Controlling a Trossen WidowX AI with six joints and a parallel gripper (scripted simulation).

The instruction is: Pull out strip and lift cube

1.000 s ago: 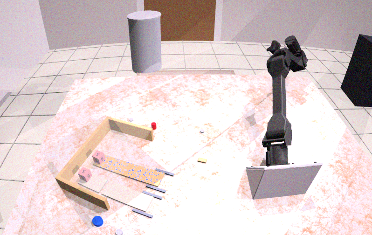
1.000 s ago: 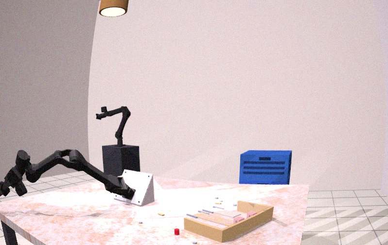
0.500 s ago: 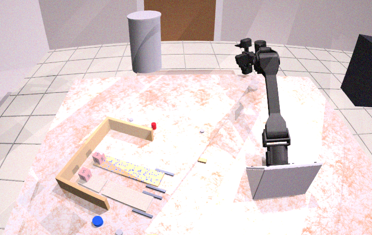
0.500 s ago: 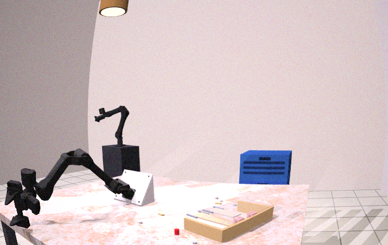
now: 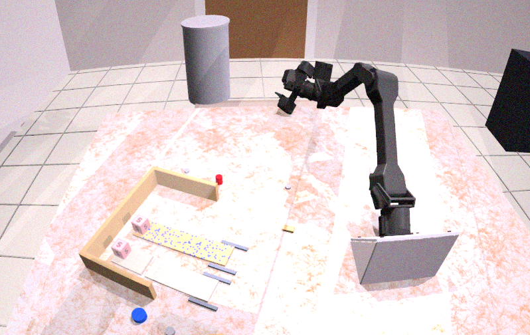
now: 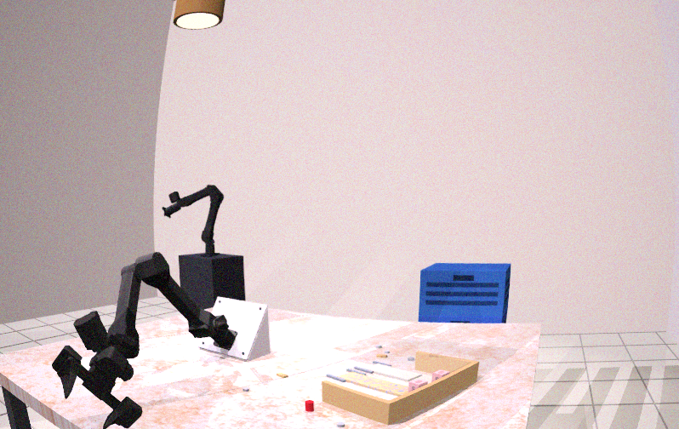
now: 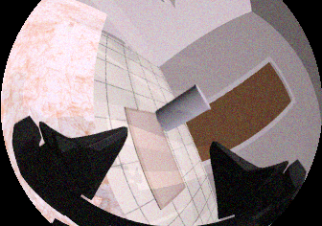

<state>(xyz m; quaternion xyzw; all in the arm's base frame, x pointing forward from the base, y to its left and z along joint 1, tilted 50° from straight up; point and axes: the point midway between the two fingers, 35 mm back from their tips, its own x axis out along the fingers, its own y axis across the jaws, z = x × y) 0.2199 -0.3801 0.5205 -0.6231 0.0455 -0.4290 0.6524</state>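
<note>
Now: gripper tip 760 mm to the right of the beige strip, 220 mm short of it and 70 mm above it. From my gripper tip the other things lie so: blue disc: 860 mm to the left, 290 mm ahead, 70 mm below; red cylinder: 450 mm to the left, 170 mm ahead, 70 mm below; tan chip: 610 mm to the left, 70 mm below, 10 mm behind.
</note>
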